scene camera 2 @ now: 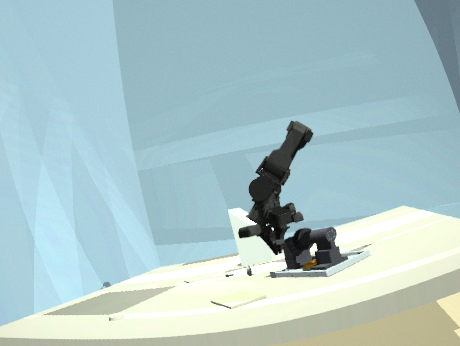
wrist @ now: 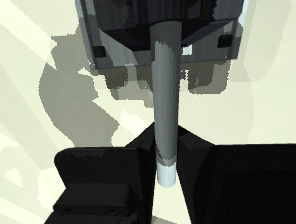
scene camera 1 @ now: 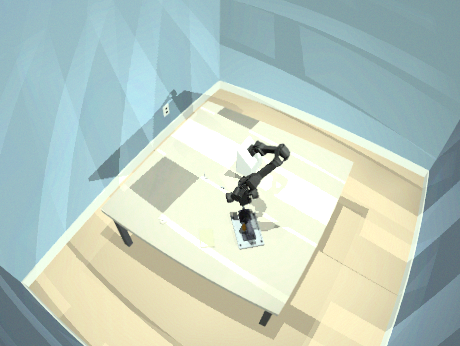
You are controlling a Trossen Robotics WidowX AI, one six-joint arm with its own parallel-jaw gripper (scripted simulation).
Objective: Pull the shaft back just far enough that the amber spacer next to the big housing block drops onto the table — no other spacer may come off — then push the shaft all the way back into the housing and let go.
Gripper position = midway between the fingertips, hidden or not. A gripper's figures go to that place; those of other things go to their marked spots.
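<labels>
I see my gripper (wrist: 162, 125) at 11 cm from the lens. Then there is a grey shaft (wrist: 165, 37), and that shaft is 6 cm from the lens.
</labels>
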